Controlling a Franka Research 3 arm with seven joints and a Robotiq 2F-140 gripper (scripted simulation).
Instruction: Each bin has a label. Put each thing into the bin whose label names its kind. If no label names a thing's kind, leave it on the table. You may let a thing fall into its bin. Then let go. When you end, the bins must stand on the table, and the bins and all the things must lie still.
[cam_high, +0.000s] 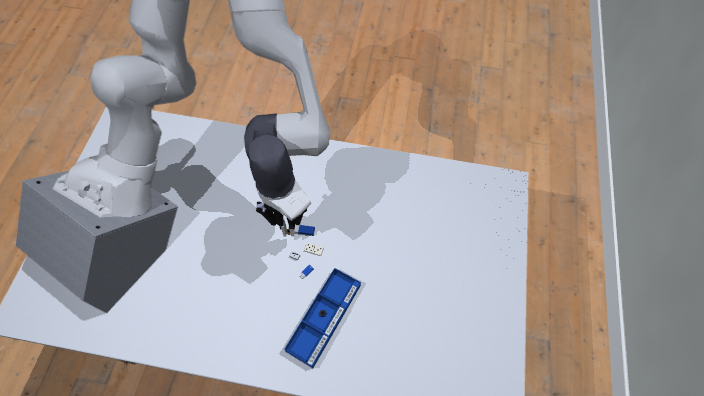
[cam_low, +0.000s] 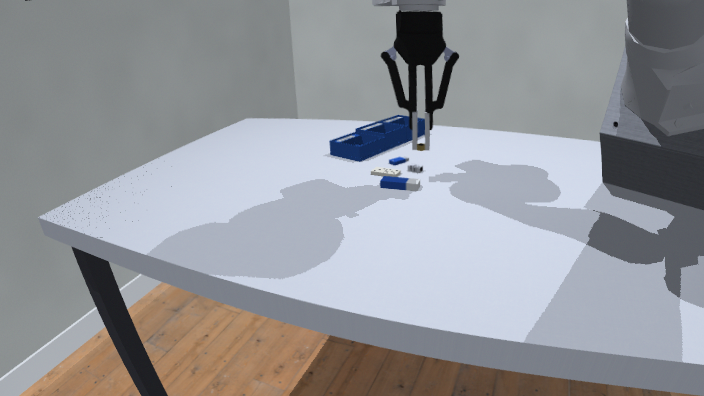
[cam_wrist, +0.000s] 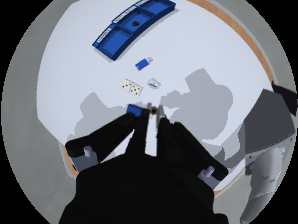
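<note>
Right now the gold ring is 3 cm below my hand. From my hand the other things lie so: white eraser 2 cm ahead, 4 cm to the left, 9 cm below; grey block 3 cm ahead, 4 cm to the right, 9 cm below; cream domino 7 cm ahead, 9 cm below.
</note>
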